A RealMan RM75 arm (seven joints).
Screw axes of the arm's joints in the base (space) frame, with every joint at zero. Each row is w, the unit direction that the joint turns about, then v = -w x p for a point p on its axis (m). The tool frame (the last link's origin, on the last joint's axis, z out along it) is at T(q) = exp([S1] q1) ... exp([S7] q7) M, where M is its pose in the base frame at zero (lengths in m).
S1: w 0 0 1 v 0.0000 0.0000 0.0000
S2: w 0 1 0 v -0.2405 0.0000 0.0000
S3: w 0 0 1 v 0.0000 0.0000 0.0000
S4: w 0 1 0 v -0.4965 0.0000 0.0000
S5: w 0 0 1 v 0.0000 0.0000 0.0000
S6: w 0 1 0 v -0.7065 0.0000 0.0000
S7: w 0 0 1 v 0.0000 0.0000 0.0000
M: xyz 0.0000 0.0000 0.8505 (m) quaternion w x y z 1 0 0 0
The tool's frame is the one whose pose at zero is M.
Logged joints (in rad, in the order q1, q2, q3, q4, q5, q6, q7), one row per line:
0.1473, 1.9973, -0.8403, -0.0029, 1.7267, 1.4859, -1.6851
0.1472, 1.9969, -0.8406, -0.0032, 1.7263, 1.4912, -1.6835
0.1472, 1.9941, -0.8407, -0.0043, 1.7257, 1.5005, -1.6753
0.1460, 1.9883, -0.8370, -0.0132, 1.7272, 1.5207, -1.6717
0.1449, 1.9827, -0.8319, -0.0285, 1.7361, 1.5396, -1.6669
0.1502, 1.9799, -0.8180, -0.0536, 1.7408, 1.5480, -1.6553
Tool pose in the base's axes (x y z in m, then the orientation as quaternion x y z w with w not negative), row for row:
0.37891, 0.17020, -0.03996, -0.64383, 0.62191, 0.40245, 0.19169
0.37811, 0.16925, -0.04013, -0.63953, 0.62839, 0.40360, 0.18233
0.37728, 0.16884, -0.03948, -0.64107, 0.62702, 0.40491, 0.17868
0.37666, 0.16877, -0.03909, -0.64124, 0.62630, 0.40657, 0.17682
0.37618, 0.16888, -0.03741, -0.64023, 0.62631, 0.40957, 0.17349
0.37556, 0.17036, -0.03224, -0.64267, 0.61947, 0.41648, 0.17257
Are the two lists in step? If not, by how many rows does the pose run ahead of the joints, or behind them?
The pose runs 2 rows behind the joints: the pose in row i belongs to the joints in row i - 2.
